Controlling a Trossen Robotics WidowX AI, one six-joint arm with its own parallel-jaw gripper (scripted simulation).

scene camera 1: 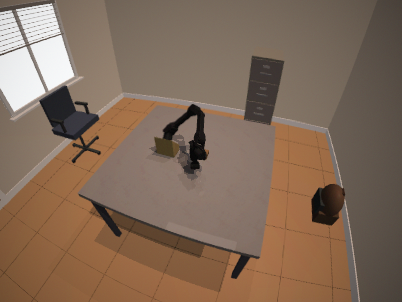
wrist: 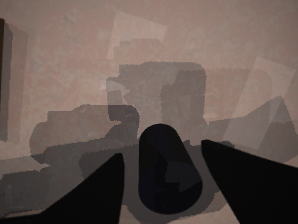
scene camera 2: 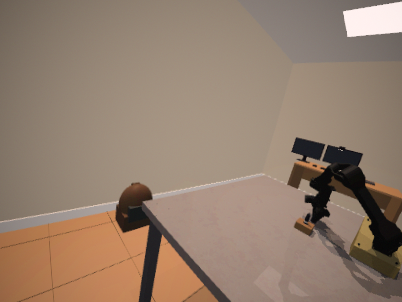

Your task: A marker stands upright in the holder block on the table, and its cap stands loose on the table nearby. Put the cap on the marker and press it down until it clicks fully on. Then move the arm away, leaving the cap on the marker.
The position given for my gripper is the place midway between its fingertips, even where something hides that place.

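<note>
Looking through the wrist camera, I find my own gripper (wrist: 162, 152). A dark cap (wrist: 168, 179) is there for me to see as well.
</note>
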